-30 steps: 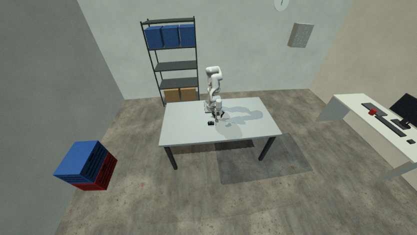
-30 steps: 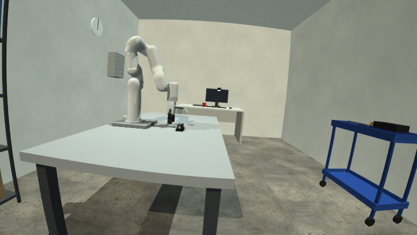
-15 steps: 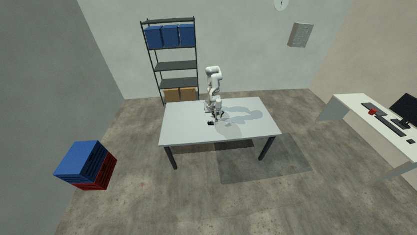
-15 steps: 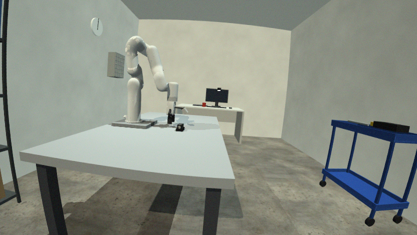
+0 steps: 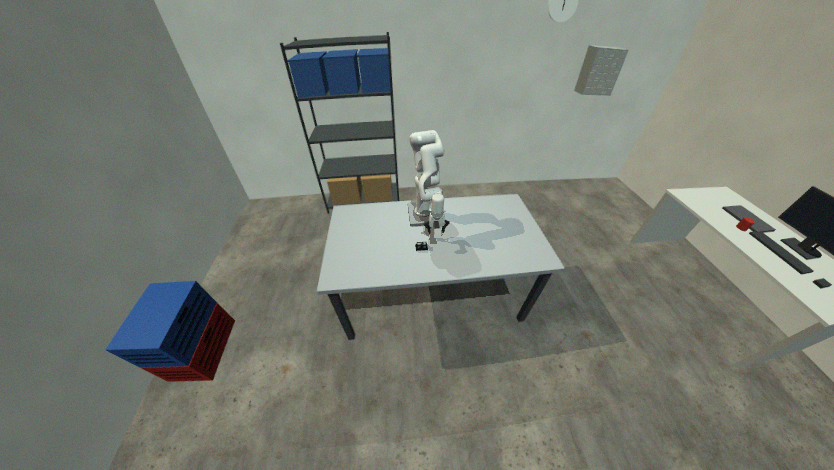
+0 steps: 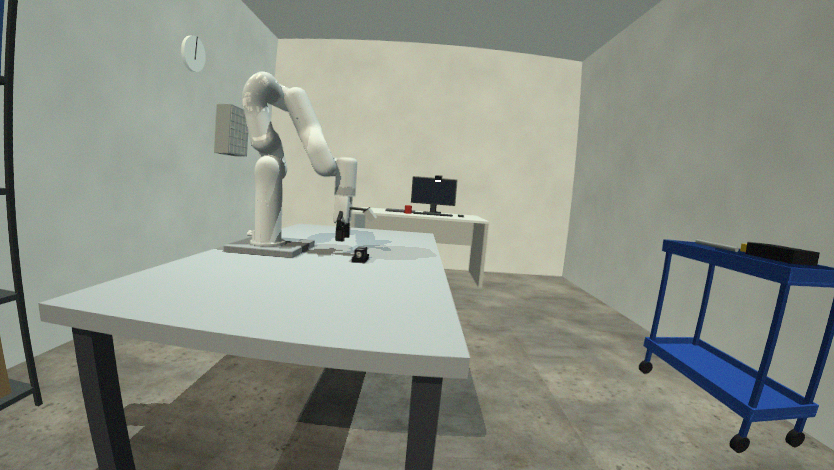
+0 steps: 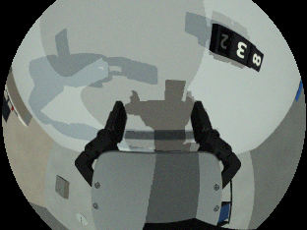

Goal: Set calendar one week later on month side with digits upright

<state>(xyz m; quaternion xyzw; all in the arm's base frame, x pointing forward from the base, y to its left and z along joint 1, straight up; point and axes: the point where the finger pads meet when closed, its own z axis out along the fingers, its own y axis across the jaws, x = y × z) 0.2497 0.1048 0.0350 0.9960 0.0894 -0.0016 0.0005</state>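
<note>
Now: the cube 110 mm to the right of my hand, 110 mm ahead of it and 30 mm below it.
</note>
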